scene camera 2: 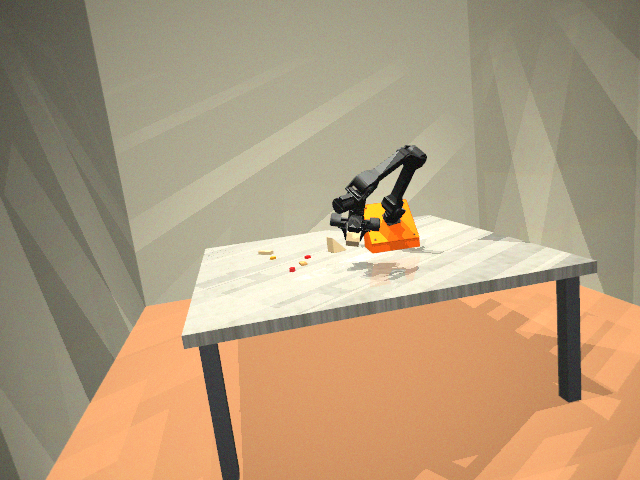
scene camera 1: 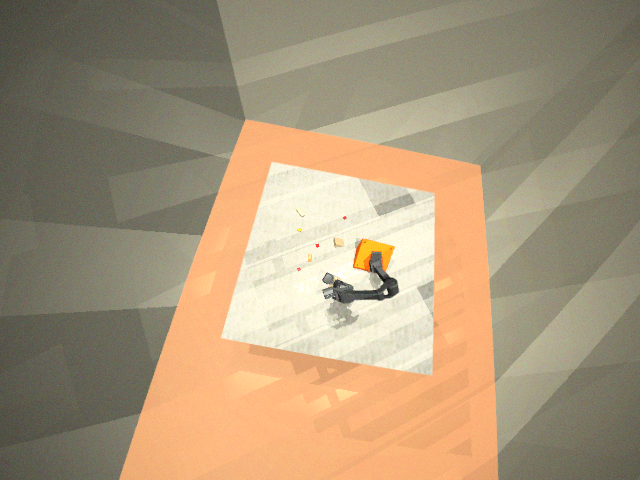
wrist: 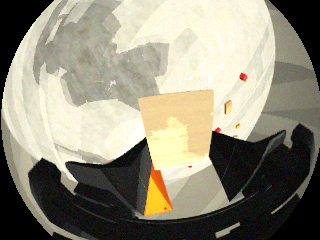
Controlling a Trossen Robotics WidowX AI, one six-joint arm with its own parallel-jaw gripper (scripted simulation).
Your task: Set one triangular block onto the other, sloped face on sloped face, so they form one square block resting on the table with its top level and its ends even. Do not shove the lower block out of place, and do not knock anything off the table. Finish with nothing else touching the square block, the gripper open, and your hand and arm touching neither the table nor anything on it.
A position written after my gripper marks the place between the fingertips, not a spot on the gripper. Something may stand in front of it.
Note:
My gripper (scene camera 2: 352,240) holds a tan triangular block (wrist: 178,125).
My gripper is seen too in the wrist view (wrist: 176,134).

